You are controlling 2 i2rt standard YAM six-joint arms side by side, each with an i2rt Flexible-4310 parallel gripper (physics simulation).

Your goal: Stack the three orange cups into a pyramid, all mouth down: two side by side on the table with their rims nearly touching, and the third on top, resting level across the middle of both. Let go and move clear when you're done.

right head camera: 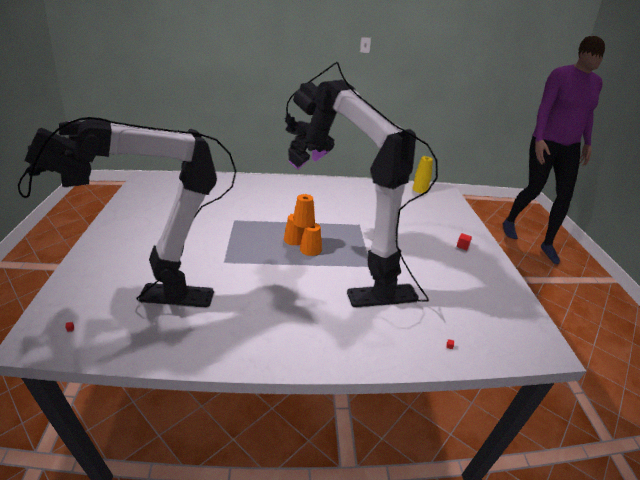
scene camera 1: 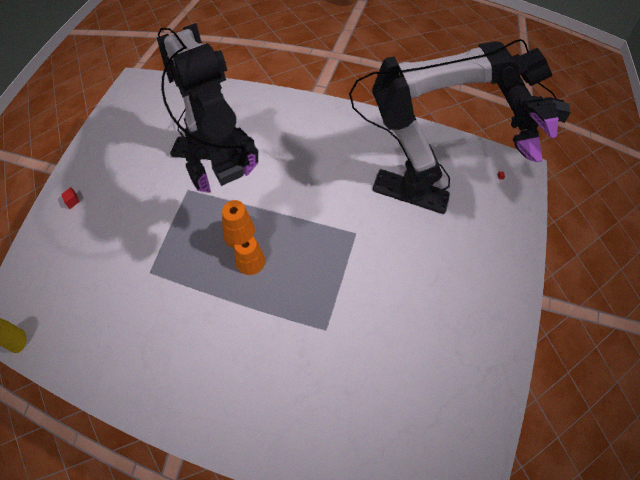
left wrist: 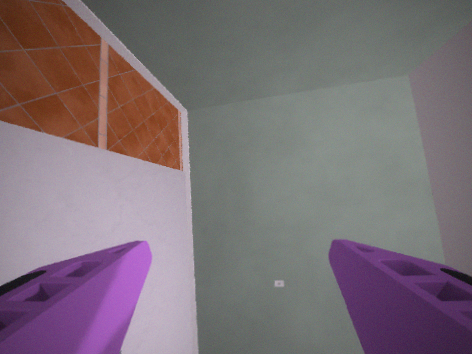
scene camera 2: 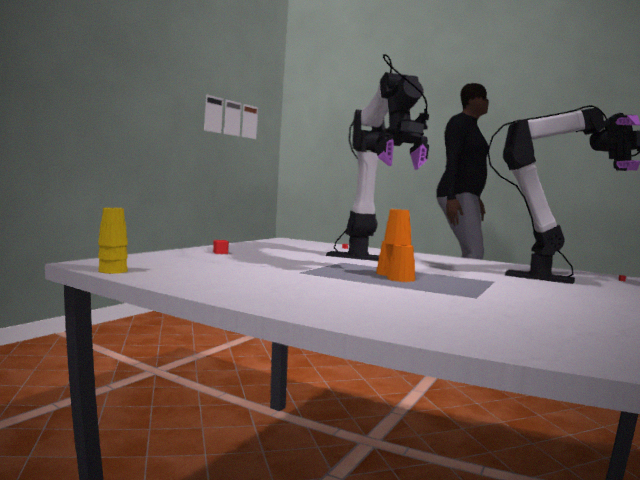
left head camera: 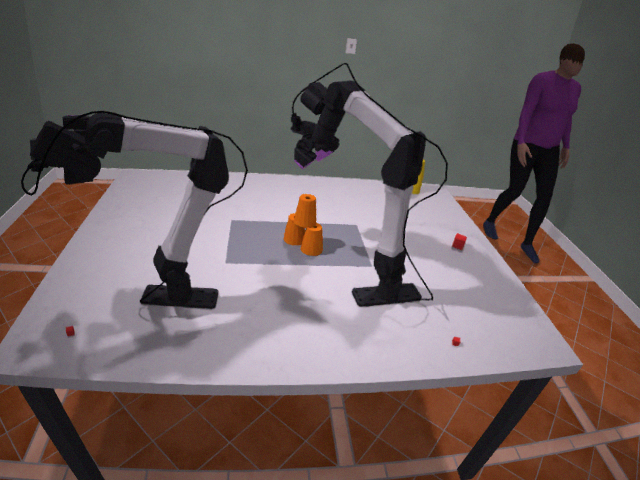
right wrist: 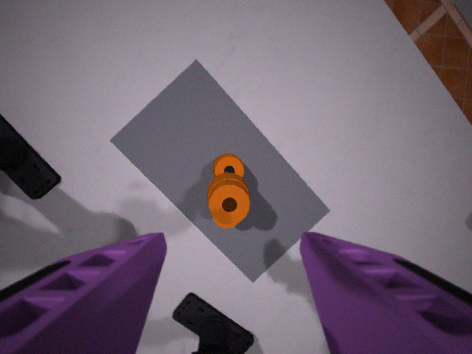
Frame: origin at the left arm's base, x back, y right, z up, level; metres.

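Seen in the pictures: left gripper, between the fingertips: [scene camera 1: 546, 150] [left wrist: 239, 248] [scene camera 2: 638, 143]; right gripper, between the fingertips: [right head camera: 305, 164] [scene camera 2: 403, 167] [left head camera: 309, 164] [right wrist: 233, 240]; left arm's base, origin of its link: [right head camera: 176, 296] [scene camera 1: 411, 192] [scene camera 2: 539, 278] [left head camera: 180, 297] [right wrist: 15, 153]; right arm's base, origin of its link: [right head camera: 382, 296] [scene camera 2: 357, 257] [left head camera: 386, 295] [right wrist: 214, 324].
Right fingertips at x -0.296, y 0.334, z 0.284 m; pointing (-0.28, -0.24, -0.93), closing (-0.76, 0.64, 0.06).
Observation:
Offsets run from my right fingertips to a thing's top centre. Level surfaces: height alone.
One orange cup @[dy +0.003, dx +0.001, dz -0.110 m] [left head camera: 306, 210] [right head camera: 304, 210] [scene camera 1: 236, 224] [scene camera 2: 398, 227] [right wrist: 239, 210] rests mouth down and upright across two lower cups. The back-left lower cup @[dy -0.025, dx -0.025, dz -0.197 m] [left head camera: 293, 232] [right head camera: 293, 232] [scene camera 1: 249, 260] [scene camera 2: 403, 266] [right wrist: 228, 162] and front-right lower cup @[dy +0.033, dx +0.026, dz -0.197 m] [left head camera: 312, 241] [right head camera: 311, 241] [scene camera 2: 383, 260] stand mouth down, close together. In scene camera 1 the upper cup hides the front-right one. My right gripper [left head camera: 312, 159] [right head camera: 306, 161] [scene camera 1: 227, 180] [scene camera 2: 402, 164] [right wrist: 233, 240] is open and empty, well above the pyramid. My left gripper [scene camera 1: 545, 146] [left wrist: 239, 248] is open and empty, far from the cups.
The cups stand on a grey mat @[dz -0.283 m] [left head camera: 248, 248] [scene camera 1: 299, 289] [right wrist: 165, 120]. A yellow cup stack @[dy +0.520, dx -0.484, dz -0.133 m] [right head camera: 422, 175] [scene camera 2: 112, 232] stands at the table's far right in the head views. A larger red cube @[dy +0.579, dx -0.042, dz -0.244 m] [left head camera: 459, 241] [scene camera 2: 220, 246] and two small red cubes @[dy -0.577, dx +0.453, dz -0.268 m] [left head camera: 70, 330] @[dy +0.395, dx +0.433, dz -0.268 m] [left head camera: 455, 341] lie on the table.

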